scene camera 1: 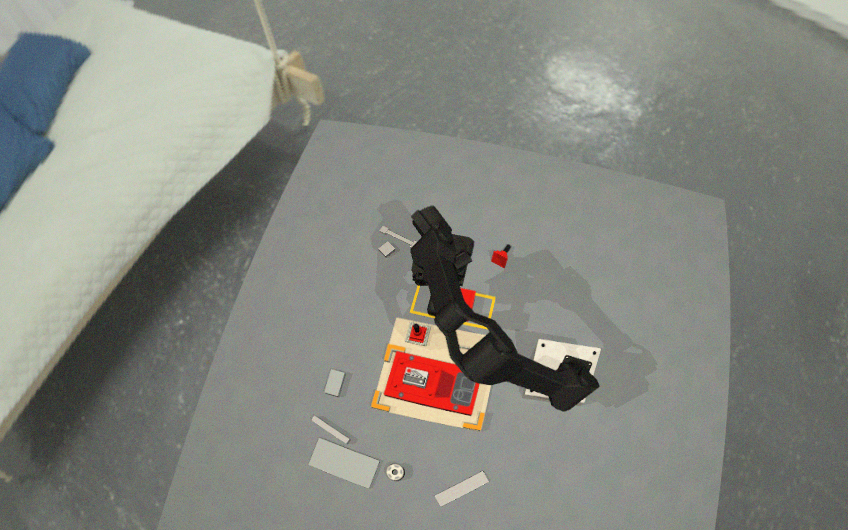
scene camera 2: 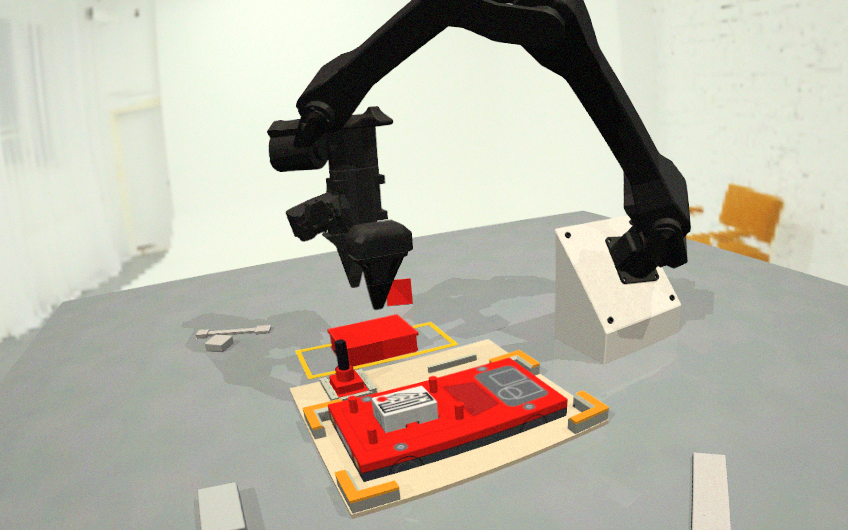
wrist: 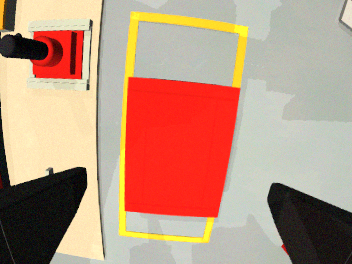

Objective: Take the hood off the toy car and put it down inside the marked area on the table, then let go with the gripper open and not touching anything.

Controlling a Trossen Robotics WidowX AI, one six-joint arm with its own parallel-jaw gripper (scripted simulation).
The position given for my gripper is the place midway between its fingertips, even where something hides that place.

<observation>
My gripper (scene camera 2: 366,297) is open, with nothing in its grasp. I also see a hood (scene camera 2: 369,341) and a red toy car (scene camera 2: 477,407).
The hood shows as well in the wrist view (wrist: 179,135). The red toy car also shows in scene camera 1 (scene camera 1: 447,388). My gripper is seen too in the wrist view (wrist: 180,186).
</observation>
